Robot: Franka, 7 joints.
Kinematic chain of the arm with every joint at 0, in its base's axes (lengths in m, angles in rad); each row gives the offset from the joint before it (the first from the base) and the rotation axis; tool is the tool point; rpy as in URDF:
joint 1: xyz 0 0 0.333 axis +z
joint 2: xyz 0 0 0 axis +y
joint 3: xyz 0 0 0.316 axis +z
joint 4: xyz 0.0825 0 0 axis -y
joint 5: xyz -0.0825 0 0.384 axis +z
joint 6: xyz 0 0 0 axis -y
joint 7: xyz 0.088 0 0 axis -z
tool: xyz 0 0 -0.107 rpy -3.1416 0 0
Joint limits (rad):
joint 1: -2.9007..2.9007
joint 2: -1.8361..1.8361
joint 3: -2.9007..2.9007
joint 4: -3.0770..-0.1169
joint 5: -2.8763..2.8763
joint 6: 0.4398..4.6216
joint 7: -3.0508..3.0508
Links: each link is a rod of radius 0.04 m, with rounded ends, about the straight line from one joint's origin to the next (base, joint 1, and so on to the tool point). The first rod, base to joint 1, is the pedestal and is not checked.
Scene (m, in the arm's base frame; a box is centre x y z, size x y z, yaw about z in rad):
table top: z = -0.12
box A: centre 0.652 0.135 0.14 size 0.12 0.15 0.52 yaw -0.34
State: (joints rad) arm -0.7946 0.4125 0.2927 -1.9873 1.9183 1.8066 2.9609
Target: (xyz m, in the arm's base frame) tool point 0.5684 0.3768 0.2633
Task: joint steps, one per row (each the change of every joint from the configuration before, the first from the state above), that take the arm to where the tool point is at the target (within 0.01 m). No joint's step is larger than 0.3 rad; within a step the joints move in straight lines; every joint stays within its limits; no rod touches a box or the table.
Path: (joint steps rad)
1: 0.2134 0.1279 0.0599 -0.2123 0.2632 0.0707 0.0449
2: 0.2135 0.1280 0.0599 -0.2123 0.2633 0.0707 0.0450
3: 0.0977 0.0409 0.0812 0.2188 -0.1590 -0.0245 -0.0300
4: 0.0977 0.0408 0.0813 0.2188 -0.1589 -0.0245 -0.0299
5: 0.0977 0.0409 0.0813 0.2187 -0.1589 -0.0245 -0.0300

